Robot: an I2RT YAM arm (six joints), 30 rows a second.
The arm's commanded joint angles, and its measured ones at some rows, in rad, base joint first. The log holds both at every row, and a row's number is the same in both.
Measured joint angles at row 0:
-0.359, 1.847, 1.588, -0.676, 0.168, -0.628
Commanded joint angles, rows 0 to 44:
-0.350, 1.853, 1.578, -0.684, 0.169, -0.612
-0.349, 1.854, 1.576, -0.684, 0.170, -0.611
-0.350, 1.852, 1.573, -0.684, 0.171, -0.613
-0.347, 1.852, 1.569, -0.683, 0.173, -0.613
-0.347, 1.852, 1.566, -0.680, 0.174, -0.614
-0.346, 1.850, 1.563, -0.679, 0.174, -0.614
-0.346, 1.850, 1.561, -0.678, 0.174, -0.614
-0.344, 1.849, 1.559, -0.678, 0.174, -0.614
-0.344, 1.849, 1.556, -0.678, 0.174, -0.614
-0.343, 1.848, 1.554, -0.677, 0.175, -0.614
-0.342, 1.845, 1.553, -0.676, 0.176, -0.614
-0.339, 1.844, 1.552, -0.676, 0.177, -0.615
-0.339, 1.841, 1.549, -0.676, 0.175, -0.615
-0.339, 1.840, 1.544, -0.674, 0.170, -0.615
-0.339, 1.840, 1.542, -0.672, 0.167, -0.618
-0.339, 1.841, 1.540, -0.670, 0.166, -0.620
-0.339, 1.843, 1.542, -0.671, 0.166, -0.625
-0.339, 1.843, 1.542, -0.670, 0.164, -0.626
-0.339, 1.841, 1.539, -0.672, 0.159, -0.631
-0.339, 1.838, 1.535, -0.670, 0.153, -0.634
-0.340, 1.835, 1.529, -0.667, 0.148, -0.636
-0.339, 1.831, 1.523, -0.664, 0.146, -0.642
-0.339, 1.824, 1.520, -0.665, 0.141, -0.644
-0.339, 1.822, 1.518, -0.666, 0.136, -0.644
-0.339, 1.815, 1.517, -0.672, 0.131, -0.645
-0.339, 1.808, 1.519, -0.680, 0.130, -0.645
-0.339, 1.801, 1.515, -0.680, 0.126, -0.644
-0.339, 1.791, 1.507, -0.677, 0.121, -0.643
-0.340, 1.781, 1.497, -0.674, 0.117, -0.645
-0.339, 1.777, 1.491, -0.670, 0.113, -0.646
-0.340, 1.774, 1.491, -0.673, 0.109, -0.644
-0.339, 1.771, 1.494, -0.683, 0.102, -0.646
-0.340, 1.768, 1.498, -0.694, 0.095, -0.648
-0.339, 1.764, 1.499, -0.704, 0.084, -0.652
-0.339, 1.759, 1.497, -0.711, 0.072, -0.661
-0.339, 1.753, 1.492, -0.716, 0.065, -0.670
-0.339, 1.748, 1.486, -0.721, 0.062, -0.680
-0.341, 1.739, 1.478, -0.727, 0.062, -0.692
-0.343, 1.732, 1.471, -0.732, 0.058, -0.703
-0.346, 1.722, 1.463, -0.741, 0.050, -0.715
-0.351, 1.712, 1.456, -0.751, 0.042, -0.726
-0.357, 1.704, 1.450, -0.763, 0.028, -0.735
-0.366, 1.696, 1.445, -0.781, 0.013, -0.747
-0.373, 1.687, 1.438, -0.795, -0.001, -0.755
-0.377, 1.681, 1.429, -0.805, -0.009, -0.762
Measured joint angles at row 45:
-0.359, 1.722, 1.448, -0.748, 0.038, -0.722
